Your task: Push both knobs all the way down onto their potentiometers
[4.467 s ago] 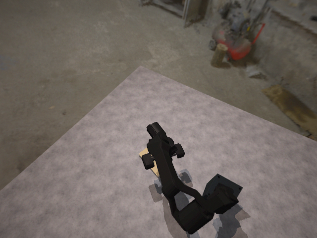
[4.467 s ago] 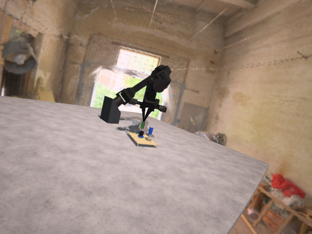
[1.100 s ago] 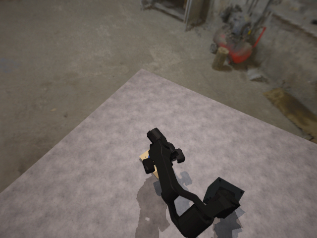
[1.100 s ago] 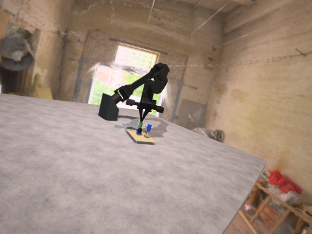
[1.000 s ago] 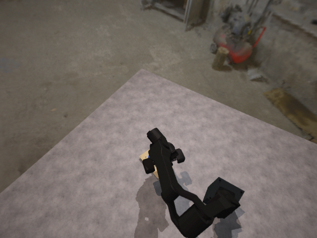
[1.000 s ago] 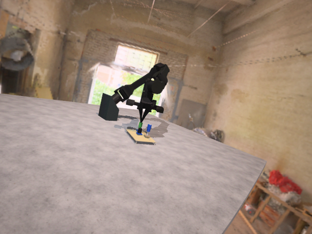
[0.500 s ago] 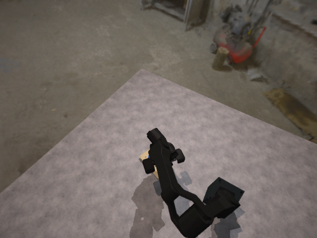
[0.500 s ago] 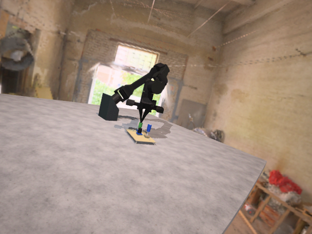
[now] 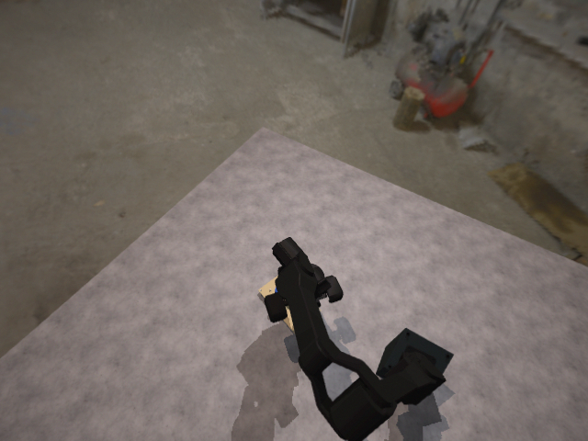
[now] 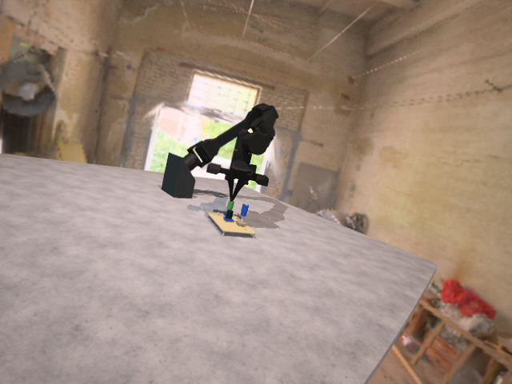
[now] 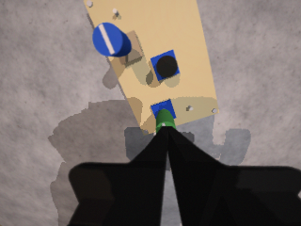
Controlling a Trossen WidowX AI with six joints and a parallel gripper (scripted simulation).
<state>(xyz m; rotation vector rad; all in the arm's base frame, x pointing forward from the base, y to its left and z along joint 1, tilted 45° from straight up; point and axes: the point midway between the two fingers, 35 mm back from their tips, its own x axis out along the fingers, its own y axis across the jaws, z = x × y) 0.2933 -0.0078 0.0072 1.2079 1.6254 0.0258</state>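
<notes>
The potentiometer lies 2 cm below my gripper tip. Also, from my gripper tip: blue knob (8 cm ahead, 2 cm to the right).
</notes>
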